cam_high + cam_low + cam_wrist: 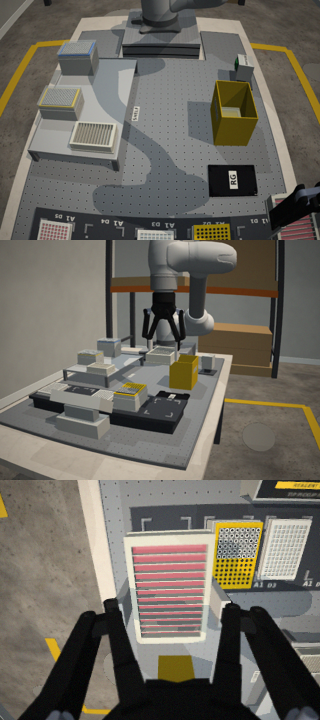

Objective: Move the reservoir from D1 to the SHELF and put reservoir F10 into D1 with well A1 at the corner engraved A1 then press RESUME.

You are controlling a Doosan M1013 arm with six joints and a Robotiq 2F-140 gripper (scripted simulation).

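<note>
The yellow tip rack lies 1 cm behind my hand, 13 cm to the right of it and 16 cm below it. Also, from my hand: yellow bin: 44 cm behind, 22 cm below; black RG nest: 23 cm behind, 2 cm to the right, 26 cm below; cream 12-trough reservoir: 2 cm below.
</note>
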